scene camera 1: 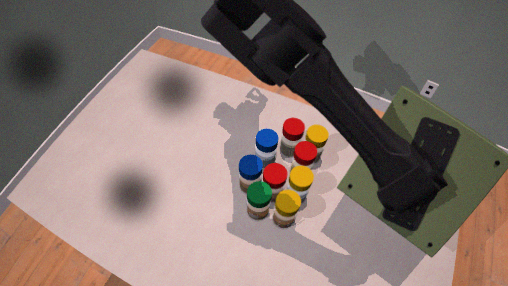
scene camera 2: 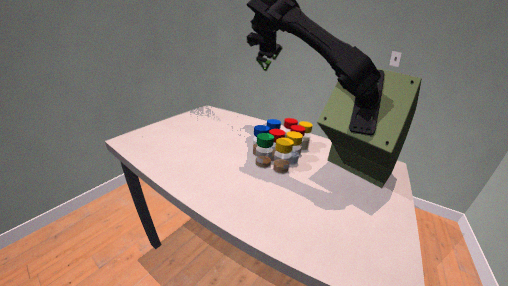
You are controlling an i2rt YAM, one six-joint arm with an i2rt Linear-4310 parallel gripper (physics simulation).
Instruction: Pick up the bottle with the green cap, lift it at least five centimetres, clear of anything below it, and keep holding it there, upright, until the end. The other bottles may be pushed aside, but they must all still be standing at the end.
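Frame: origin at the arm's base, x down, y back, z left, level; millimetres.
Seen in the pictures: gripper, fingertip midpoint: (scene camera 2: pixel 269 64); arm's base at its link origin: (scene camera 1: pixel 420 175) (scene camera 2: pixel 368 100).
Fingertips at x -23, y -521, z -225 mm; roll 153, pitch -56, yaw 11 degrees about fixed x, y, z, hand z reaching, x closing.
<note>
Pixels of each thing's top centre, then the offset from my fingertips to it. Level surfaces: height alone.
- bottle with the green cap, top centre: (scene camera 1: pixel 259 192) (scene camera 2: pixel 265 136) dx +192, dy +261, dz +336 mm
- yellow-capped bottle at its top centre: (scene camera 1: pixel 288 201) (scene camera 2: pixel 284 141) dx +192, dy +324, dz +319 mm
- red-capped bottle at its top centre: (scene camera 1: pixel 275 173) (scene camera 2: pixel 277 131) dx +192, dy +264, dz +277 mm
- pale table at its surface level: dx +297 mm
The bottle with the green cap (scene camera 1: pixel 259 194) (scene camera 2: pixel 265 141) stands upright at the near left corner of a tight cluster. A yellow-capped bottle (scene camera 1: pixel 288 203) (scene camera 2: pixel 284 145) stands close to its right. A blue-capped bottle (scene camera 1: pixel 250 167) (scene camera 2: pixel 261 131) and a red-capped bottle (scene camera 1: pixel 275 175) (scene camera 2: pixel 277 135) stand just behind it. My gripper (scene camera 2: pixel 271 59) is open and empty, high above the table and well above the bottles in scene camera 2. In scene camera 1 its fingers do not show; the arm's upper parts are in view.
Behind stand another blue-capped bottle (scene camera 1: pixel 267 140) (scene camera 2: pixel 273 124), red-capped bottles (scene camera 1: pixel 293 129) (scene camera 1: pixel 305 152) and yellow-capped bottles (scene camera 1: pixel 317 136) (scene camera 1: pixel 301 178), all upright. The green base block (scene camera 1: pixel 380 145) (scene camera 2: pixel 360 160) carries the arm at the right of the pale table (scene camera 1: pixel 90 150) (scene camera 2: pixel 200 165).
</note>
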